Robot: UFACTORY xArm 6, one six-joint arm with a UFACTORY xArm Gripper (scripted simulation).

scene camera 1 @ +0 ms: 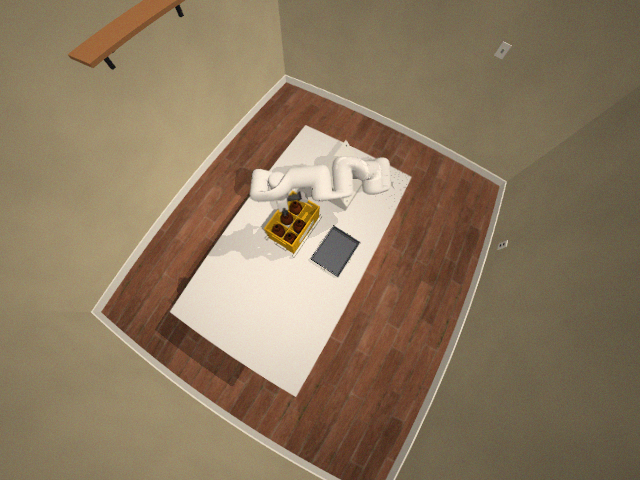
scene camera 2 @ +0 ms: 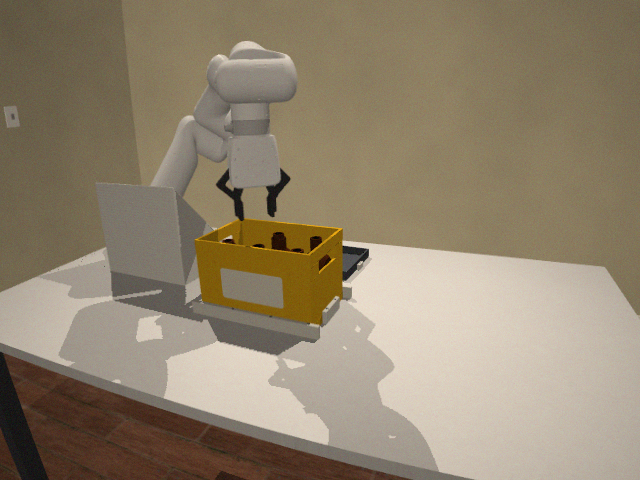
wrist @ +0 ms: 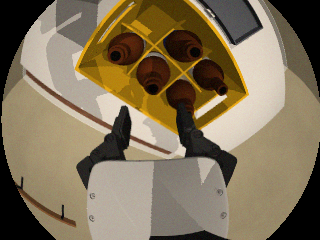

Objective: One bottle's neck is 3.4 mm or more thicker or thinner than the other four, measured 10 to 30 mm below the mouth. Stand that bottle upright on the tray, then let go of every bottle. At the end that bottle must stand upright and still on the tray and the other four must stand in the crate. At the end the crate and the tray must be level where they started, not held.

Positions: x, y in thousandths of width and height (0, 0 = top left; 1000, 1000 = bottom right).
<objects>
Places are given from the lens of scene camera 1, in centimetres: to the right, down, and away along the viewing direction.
tray (scene camera 1: 521, 530): 8, 9, 139
yellow crate (scene camera 1: 484, 447): -7, -16, 146
</objects>
